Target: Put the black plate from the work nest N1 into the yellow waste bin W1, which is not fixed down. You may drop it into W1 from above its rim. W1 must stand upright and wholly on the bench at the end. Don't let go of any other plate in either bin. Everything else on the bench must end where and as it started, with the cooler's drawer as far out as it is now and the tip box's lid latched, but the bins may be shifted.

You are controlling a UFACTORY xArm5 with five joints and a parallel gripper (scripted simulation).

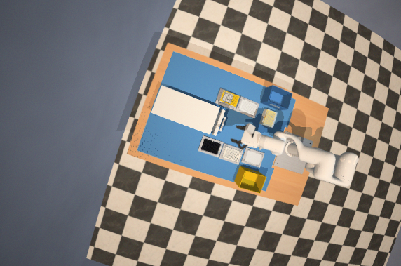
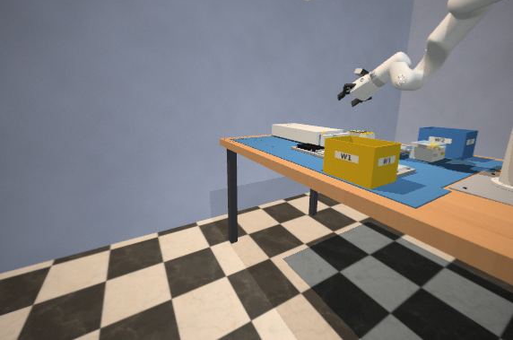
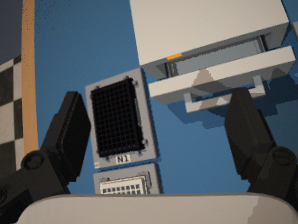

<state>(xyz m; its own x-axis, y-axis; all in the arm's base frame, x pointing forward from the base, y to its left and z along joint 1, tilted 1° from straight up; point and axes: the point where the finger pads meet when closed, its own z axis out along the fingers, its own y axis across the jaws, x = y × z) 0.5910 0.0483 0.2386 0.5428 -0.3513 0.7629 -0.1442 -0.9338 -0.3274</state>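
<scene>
My gripper is now 230 mm above the black plate, 150 mm to the right of it and 60 mm short of it. Round my hand: drawer 220 mm below, 190 mm ahead, 30 mm to the right; yellow tip box 230 mm to the right, 190 mm below, 60 mm ahead; white plate 230 mm below, 150 mm to the left, 110 mm behind.
</scene>
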